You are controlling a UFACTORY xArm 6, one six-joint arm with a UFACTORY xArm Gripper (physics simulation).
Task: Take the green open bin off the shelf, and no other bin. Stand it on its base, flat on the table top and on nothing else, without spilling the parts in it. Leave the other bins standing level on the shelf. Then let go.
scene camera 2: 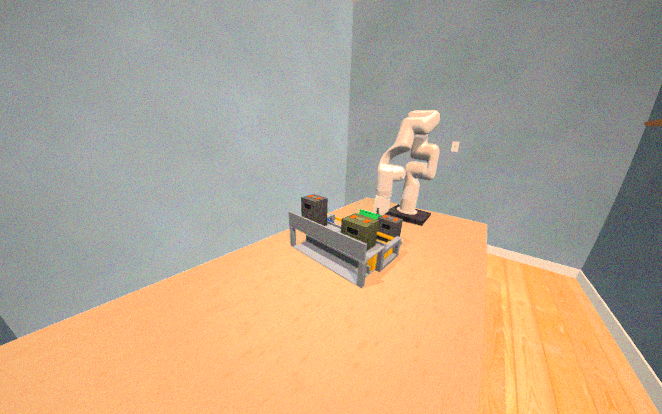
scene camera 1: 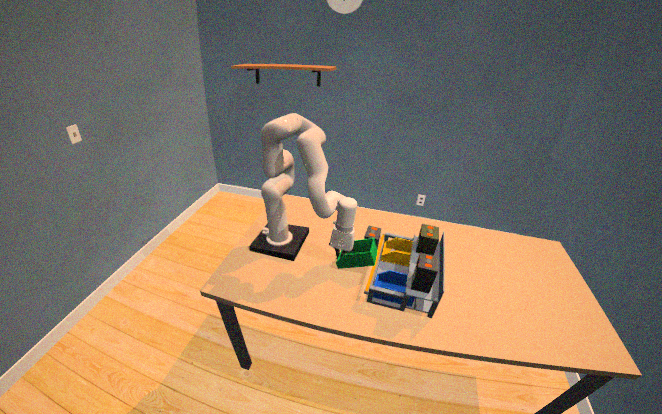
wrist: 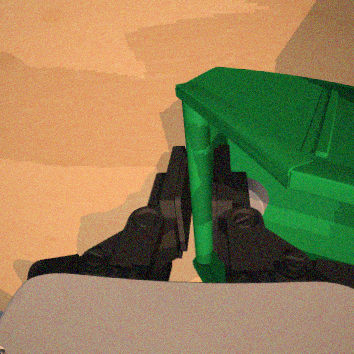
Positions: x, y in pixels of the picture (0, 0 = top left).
Labels:
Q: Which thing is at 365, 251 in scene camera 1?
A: A green open bin.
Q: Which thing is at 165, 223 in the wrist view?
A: The gripper.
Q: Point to a green open bin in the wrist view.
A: At 285, 127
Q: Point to a blue bin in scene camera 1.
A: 391, 280

